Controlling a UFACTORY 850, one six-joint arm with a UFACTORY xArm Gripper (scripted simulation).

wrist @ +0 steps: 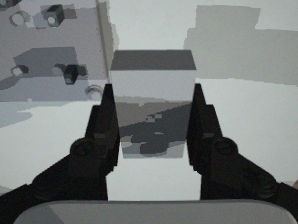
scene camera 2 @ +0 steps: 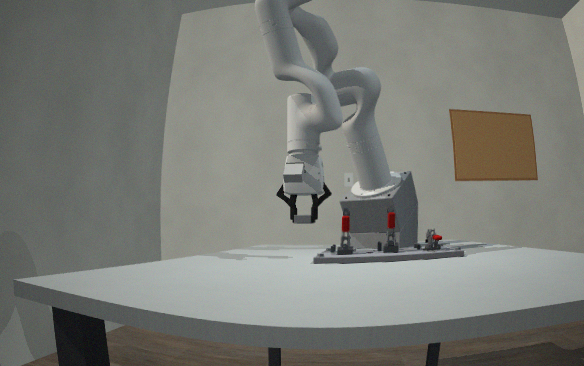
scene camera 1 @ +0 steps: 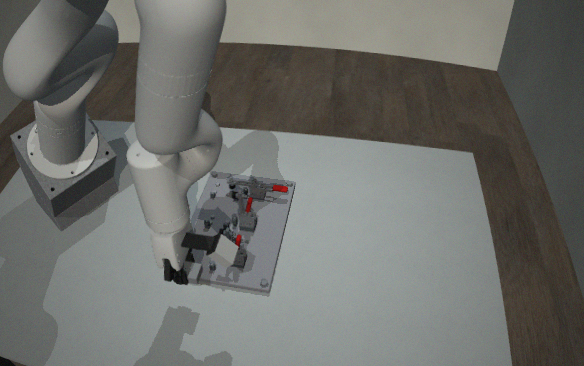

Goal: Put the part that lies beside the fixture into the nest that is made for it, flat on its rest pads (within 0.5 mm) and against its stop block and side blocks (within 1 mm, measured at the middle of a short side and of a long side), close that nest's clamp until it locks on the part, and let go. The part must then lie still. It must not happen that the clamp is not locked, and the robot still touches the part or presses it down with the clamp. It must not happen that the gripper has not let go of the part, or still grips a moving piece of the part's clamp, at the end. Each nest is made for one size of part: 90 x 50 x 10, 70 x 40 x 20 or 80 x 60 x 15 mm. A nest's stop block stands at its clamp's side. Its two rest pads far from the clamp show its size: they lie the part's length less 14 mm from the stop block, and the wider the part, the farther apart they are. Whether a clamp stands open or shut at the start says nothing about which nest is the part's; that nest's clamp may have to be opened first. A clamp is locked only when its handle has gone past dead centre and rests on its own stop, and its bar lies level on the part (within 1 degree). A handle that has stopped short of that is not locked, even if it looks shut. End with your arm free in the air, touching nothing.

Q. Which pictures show my gripper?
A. The wrist view, scene camera 2 and scene camera 1: all of them.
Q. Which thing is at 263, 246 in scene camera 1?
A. A fixture plate.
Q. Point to a part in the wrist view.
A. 153, 90
